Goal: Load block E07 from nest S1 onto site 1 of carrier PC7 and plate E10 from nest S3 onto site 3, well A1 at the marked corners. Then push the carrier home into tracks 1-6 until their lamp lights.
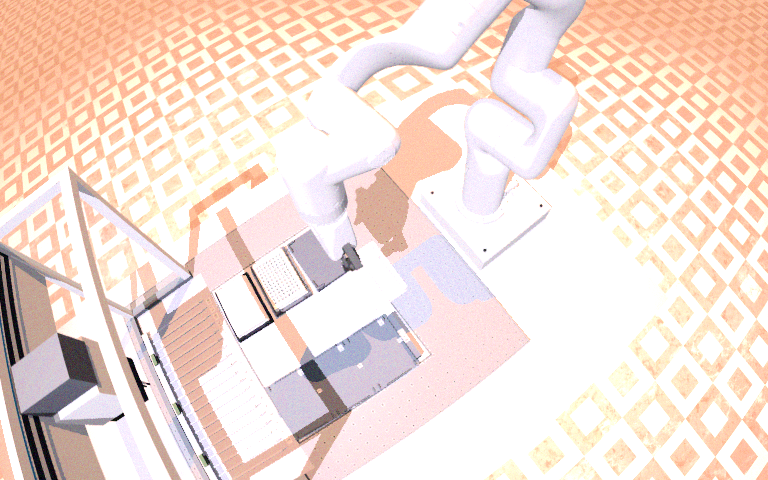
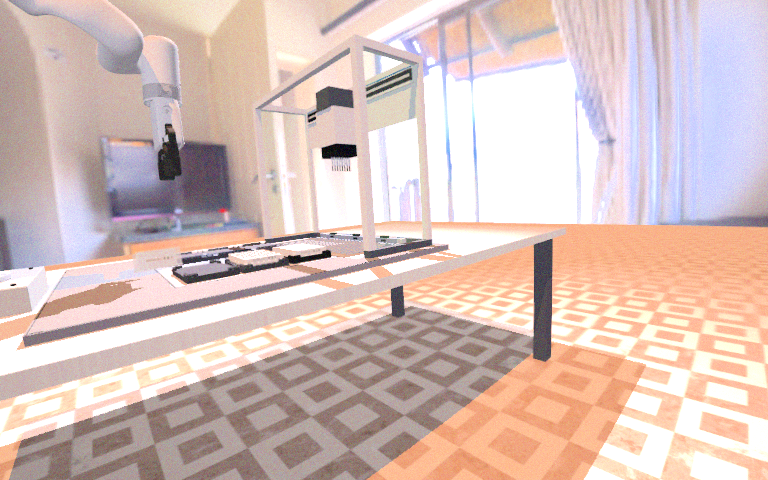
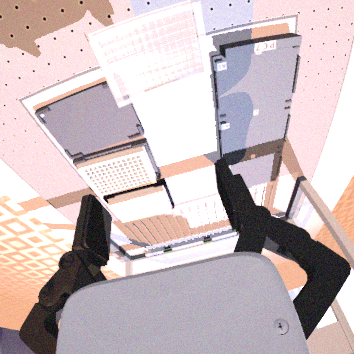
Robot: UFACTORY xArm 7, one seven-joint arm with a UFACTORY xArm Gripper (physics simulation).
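Places are measured from the arm's base along level axes (x right, y down, z ahead), in centimetres.
Where they show: gripper, fingertip midpoint: (image 2: 170, 178) (image 3: 157, 189); arm's base, link origin: (image 1: 481, 200).
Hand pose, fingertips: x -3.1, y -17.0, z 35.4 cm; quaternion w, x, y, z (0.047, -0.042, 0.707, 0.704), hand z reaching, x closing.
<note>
Each offset is from my fingertips to the centre of the thing. "spot": to the spot under its first point.
My gripper (image 1: 351, 258) (image 2: 169, 164) (image 3: 157, 189) is open and empty, high above the deck. A white block with rows of holes @[spot: dx +7.5, dy +18.3, dz +14.5 cm] (image 1: 280, 281) (image 2: 254, 258) (image 3: 120, 172) sits in the middle one of three nests. A plain white plate @[dx +6.6, dy +18.8, dz +25.5 cm] (image 1: 240, 305) (image 2: 300, 249) (image 3: 140, 202) sits in the nest nearest the slatted area. The third nest @[dx +9.7, dy +19.8, dz +4.0 cm] (image 1: 317, 261) (image 2: 205, 270) (image 3: 90, 120) is bare grey. Carrier PC7 @[dx -17.9, dy +19.2, dz +11.3 cm] (image 1: 390, 359) (image 3: 270, 95) is grey and bare, with small white corner labels. The names E07, E10, S1 and S3 cannot be read.
Slatted tracks @[spot: dx +6.9, dy +20.6, dz +41.5 cm] (image 1: 189, 333) (image 3: 150, 230) lie beyond the nests, with small green parts @[spot: dx -9.5, dy +18.4, dz +50.2 cm] (image 1: 176, 408) (image 3: 207, 239) at their far edge. A tall gantry frame (image 1: 99, 243) (image 2: 359, 158) carries a head with pins @[dx -8.9, dy -14.2, dz +46.5 cm] (image 2: 336, 127). A pale sign @[dx -1.4, dy +17.7, dz -4.8 cm] (image 2: 157, 259) stands near the bare nest.
</note>
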